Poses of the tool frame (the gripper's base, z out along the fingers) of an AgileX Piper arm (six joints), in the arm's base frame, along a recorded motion.
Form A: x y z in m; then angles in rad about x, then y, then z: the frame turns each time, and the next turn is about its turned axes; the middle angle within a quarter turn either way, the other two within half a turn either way.
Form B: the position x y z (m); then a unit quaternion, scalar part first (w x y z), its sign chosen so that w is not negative. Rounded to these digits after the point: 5 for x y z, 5 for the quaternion.
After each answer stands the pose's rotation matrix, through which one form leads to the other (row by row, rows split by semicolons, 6 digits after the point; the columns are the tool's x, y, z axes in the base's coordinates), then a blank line. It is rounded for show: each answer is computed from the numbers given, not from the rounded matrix.
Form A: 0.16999 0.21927 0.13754 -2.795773 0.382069 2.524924
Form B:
0.16999 0.21927 0.13754 0.22948 -0.26238 0.93147 0.10419
-0.756986 -0.536621 0.372841; -0.440980 0.840601 0.314527; -0.482192 0.073677 -0.872962

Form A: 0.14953 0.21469 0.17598 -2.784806 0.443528 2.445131
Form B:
0.14953 0.21469 0.17598 0.26254 -0.29091 0.91573 0.08885
-0.692893 -0.579437 0.429129; -0.486133 0.814956 0.315471; -0.532517 0.009974 -0.846361

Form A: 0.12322 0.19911 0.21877 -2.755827 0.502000 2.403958
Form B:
0.12322 0.19911 0.21877 0.29432 -0.29833 0.90393 0.08532
-0.648754 -0.589563 0.481180; -0.489125 0.807440 0.329845; -0.582988 -0.021368 -0.812200

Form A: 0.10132 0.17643 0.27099 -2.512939 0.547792 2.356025
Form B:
0.10132 0.17643 0.27099 0.35157 -0.27318 0.87784 0.17653
-0.603538 -0.603743 0.520804; -0.355496 0.788422 0.502010; -0.713698 0.117839 -0.690471

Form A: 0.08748 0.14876 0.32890 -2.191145 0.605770 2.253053
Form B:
0.08748 0.14876 0.32890 0.42717 -0.24155 0.82498 0.28032
-0.518349 -0.638046 0.569395; -0.159058 0.726142 0.668894; -0.840247 0.256154 -0.477881

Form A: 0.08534 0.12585 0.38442 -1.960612 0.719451 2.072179
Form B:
0.08534 0.12585 0.38442 0.51716 -0.22757 0.76885 0.29938
-0.361521 -0.659590 0.658972; -0.040279 0.717164 0.695739; -0.931494 0.224982 -0.285837

